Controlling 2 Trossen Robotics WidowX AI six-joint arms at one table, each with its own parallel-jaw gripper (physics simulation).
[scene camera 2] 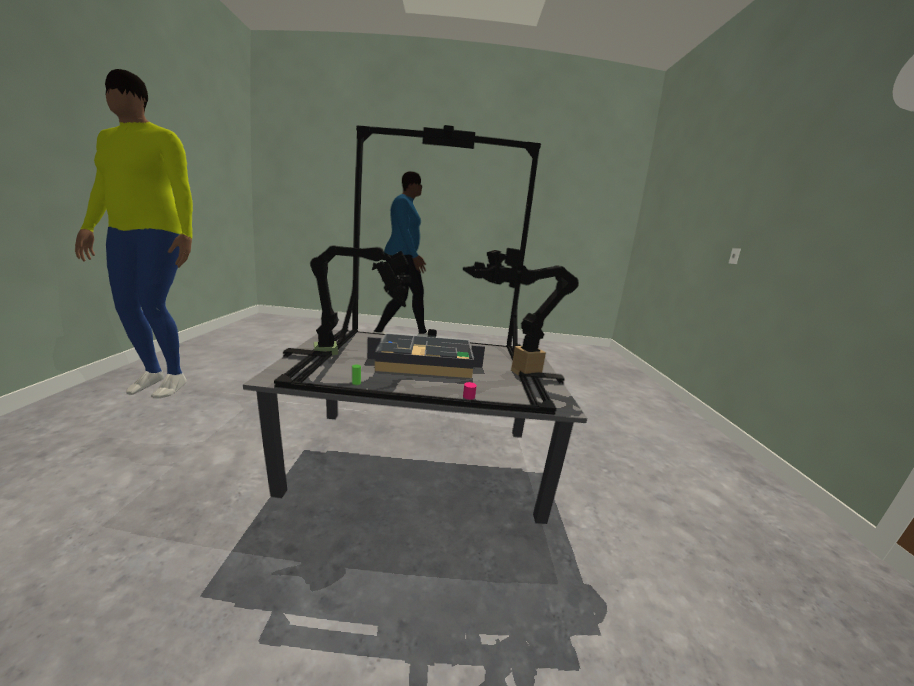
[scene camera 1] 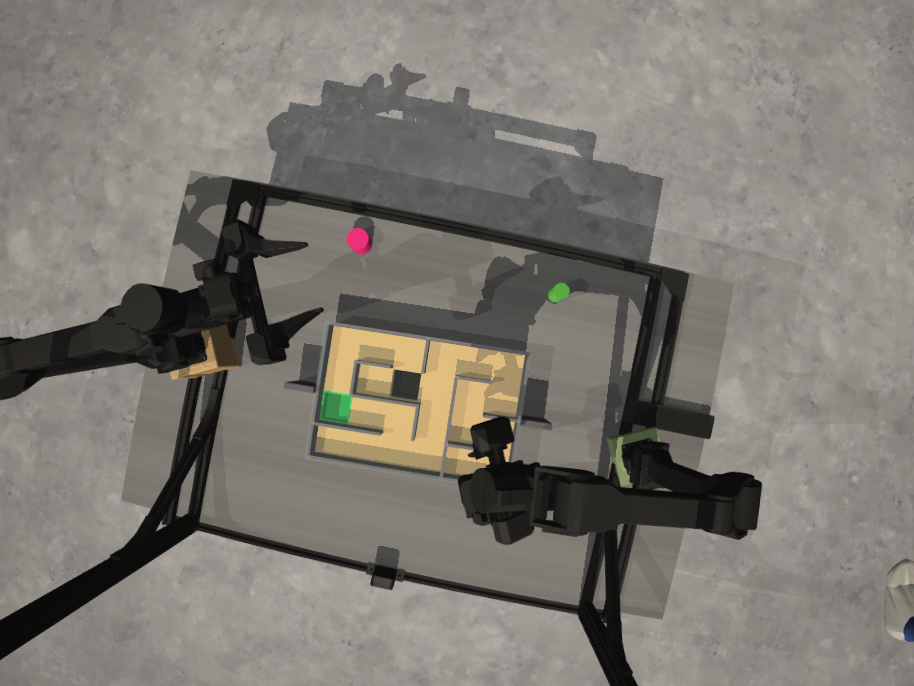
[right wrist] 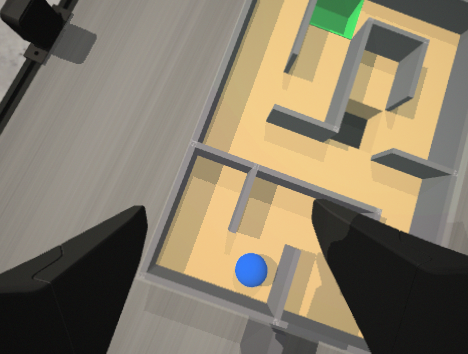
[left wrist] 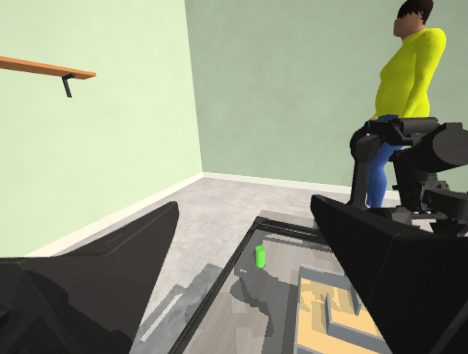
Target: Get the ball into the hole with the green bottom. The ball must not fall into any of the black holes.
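Observation:
The maze box (scene camera 1: 435,428) (scene camera 2: 424,369) (left wrist: 312,325) (right wrist: 240,120) has a tan floor and grey walls. The blue ball (right wrist: 251,270) lies on the maze floor in the right wrist view, close to the near outer wall, left of a short wall; it does not show in scene camera 1. The green-bottomed hole (scene camera 1: 335,406) (right wrist: 337,20) is at the maze's far end from the ball. A black hole (scene camera 1: 406,383) (right wrist: 352,131) lies between. My left gripper (scene camera 1: 314,277) (left wrist: 244,204) is open, empty and high, left of the maze. My right gripper (right wrist: 230,212) is open and empty above the ball's end.
Dark side tabs (scene camera 1: 300,383) (scene camera 1: 535,422) stick out from the maze's two ends. A pink cylinder (scene camera 1: 358,240) (scene camera 2: 469,391) and a green cylinder (scene camera 1: 558,293) (scene camera 2: 356,375) (left wrist: 260,256) stand on the table. A black rail frame (scene camera 1: 442,227) runs round the table.

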